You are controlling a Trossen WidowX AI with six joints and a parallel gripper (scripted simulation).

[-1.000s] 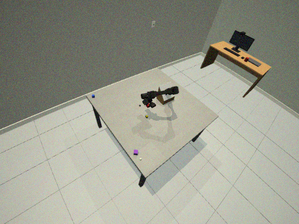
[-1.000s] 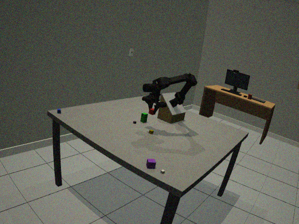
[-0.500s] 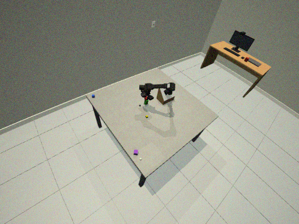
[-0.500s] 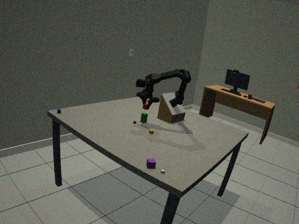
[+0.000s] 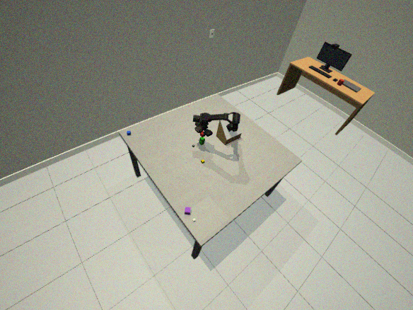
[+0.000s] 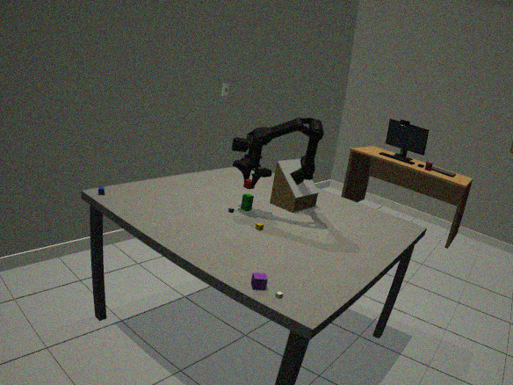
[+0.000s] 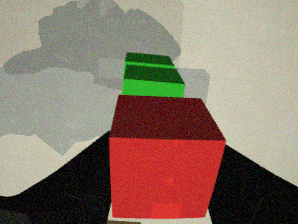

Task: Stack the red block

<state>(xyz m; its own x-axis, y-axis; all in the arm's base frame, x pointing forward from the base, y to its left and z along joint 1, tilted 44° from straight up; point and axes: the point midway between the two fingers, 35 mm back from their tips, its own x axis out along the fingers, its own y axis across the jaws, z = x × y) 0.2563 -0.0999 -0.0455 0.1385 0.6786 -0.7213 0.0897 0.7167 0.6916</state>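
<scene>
Now: gripper tip 110 mm above the dark block, 90 mm short of it and 20 mm to the left of it. The rest, counted from my gripper tip: yellow block (170 mm to the left, 150 mm ahead, 100 mm below); red block (10 mm above); blue block (520 mm to the right, 470 mm ahead, 100 mm below).
</scene>
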